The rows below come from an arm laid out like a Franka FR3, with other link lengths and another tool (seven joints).
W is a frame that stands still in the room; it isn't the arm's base.
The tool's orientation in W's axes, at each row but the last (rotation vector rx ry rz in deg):
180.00, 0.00, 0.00
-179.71, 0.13, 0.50
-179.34, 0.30, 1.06
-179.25, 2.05, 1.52
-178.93, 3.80, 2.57
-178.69, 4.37, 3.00
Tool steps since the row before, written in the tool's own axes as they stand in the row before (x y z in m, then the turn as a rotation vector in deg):
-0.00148, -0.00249, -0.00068, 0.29, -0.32, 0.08
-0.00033, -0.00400, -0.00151, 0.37, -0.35, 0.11
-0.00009, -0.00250, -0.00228, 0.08, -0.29, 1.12
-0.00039, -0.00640, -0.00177, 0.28, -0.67, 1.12
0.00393, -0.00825, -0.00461, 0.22, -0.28, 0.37
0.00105, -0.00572, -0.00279, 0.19, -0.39, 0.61
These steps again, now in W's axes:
-0.00148, 0.00249, 0.00068, 0.29, 0.32, -0.08
-0.00032, 0.00399, 0.00153, 0.37, 0.35, -0.11
-0.00005, 0.00247, 0.00231, 0.07, 0.30, -1.12
-0.00021, 0.00638, 0.00186, 0.28, 0.68, -1.12
0.00441, 0.00799, 0.00463, 0.22, 0.28, -0.37
0.00142, 0.00560, 0.00287, 0.19, 0.39, -0.61

